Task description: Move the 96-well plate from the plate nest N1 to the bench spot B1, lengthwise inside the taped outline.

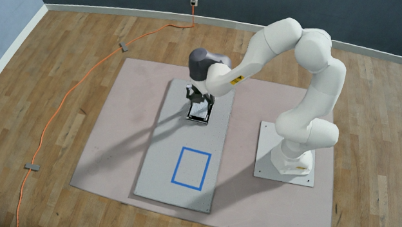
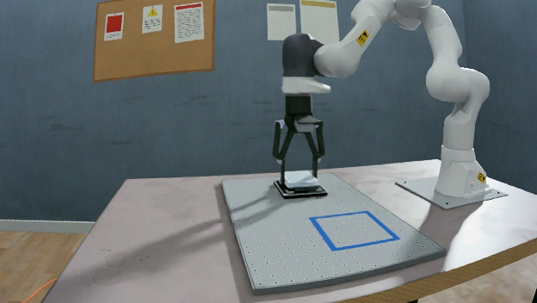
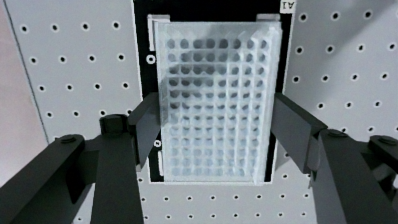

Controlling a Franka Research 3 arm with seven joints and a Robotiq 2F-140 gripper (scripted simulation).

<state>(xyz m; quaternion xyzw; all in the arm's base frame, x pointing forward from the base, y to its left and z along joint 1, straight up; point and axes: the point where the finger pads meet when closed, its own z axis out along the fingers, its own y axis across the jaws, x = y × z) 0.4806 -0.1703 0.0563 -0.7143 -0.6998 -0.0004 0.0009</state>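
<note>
The black plate nest N1 is 50 mm below my hand. From my hand the other things lie so: 96-well plate (20 mm below).
</note>
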